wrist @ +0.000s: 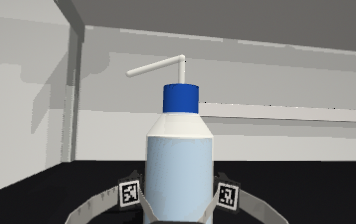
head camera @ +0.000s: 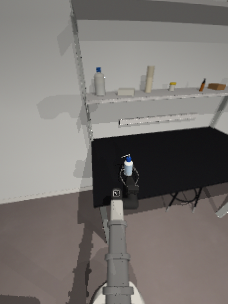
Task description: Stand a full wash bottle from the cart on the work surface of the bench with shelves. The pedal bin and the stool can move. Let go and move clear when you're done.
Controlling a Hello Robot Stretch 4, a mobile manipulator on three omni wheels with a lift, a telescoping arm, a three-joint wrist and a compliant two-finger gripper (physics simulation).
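Frame: origin at the robot's base, x right, y down, z ahead, level; centimetres.
Where they show: end effector, tool point: (wrist: 178, 181).
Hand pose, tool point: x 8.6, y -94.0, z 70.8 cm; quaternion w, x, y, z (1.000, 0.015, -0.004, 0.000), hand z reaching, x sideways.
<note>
After its pixels a point has its place.
The wash bottle (head camera: 128, 168) @[x 8.4, y -96.2, z 65.2 cm] (wrist: 179, 160) @[x 8.6, y -96.9, z 65.1 cm] has a blue cap, a bent white spout and pale blue contents. It is upright over the near left part of the bench's black work surface (head camera: 170, 155) @[x 47.7, y -88.6, z 87.5 cm] (wrist: 30, 200) @[x -12.3, y -88.6, z 79.9 cm]. My gripper (head camera: 129, 173) (wrist: 178, 186) @[x 8.6, y -94.0, z 70.8 cm] is shut on the bottle, with one finger on each side of its body. The spout points left in the wrist view. The bottle's base is hidden behind the gripper, so I cannot tell whether it touches the surface. The cart and the pedal bin do not show.
A shelf (head camera: 110, 99) above the bench holds a large blue-capped bottle (head camera: 100, 84) @[x -10.0, y -142.1, z 103.7 cm], a tan cylinder (head camera: 150, 80) @[x 27.7, y -143.0, z 112.4 cm], a small box (head camera: 126, 92) @[x 8.6, y -136.5, z 102.7 cm] and a yellow-lidded jar (head camera: 172, 86) @[x 48.6, y -137.8, z 118.8 cm]. A post (wrist: 75, 100) @[x -23.8, y -107.1, z 115.1 cm] stands at the left. Dark stool legs (head camera: 198, 199) @[x 96.9, y -25.5, z 83.2 cm] show beneath the bench.
</note>
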